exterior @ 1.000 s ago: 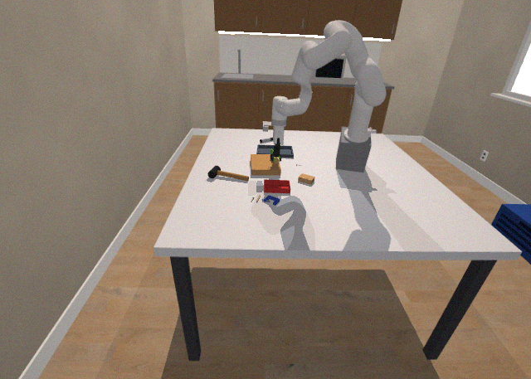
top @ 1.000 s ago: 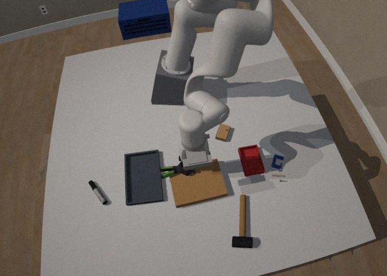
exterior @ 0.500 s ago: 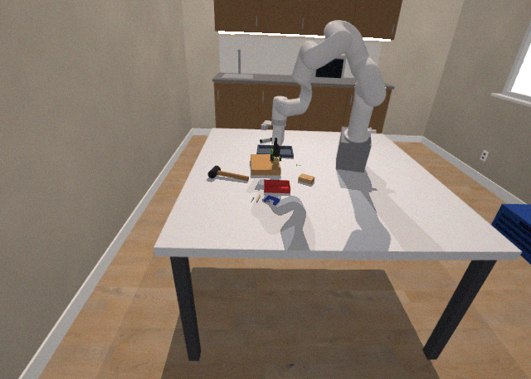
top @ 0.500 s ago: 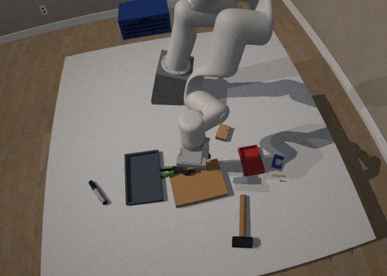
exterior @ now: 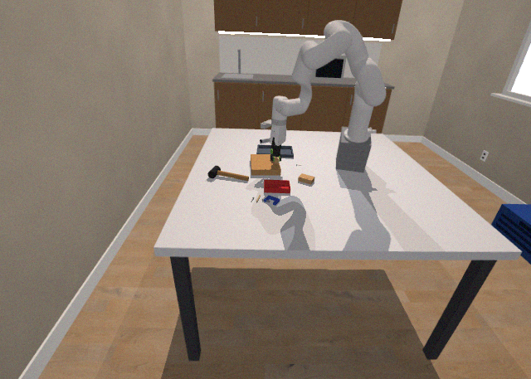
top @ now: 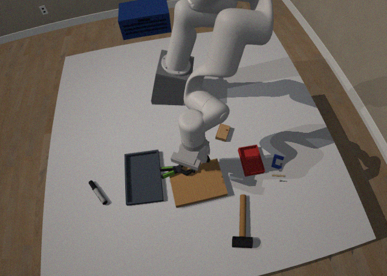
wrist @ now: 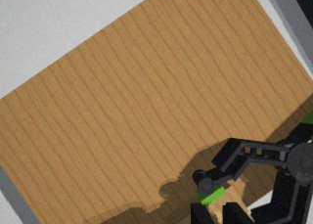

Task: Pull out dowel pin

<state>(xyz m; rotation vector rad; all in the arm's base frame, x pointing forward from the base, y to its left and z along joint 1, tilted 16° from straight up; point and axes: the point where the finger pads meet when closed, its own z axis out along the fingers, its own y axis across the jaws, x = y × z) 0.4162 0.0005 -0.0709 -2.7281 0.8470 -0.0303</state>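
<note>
Right now my hand is 20 mm above the dowel pin. Also, from my hand: red box: 230 mm to the left, 80 mm below, 20 mm ahead; grey tray: 210 mm to the right, 80 mm below, 20 mm behind; small wooden block: 50 mm below.
</note>
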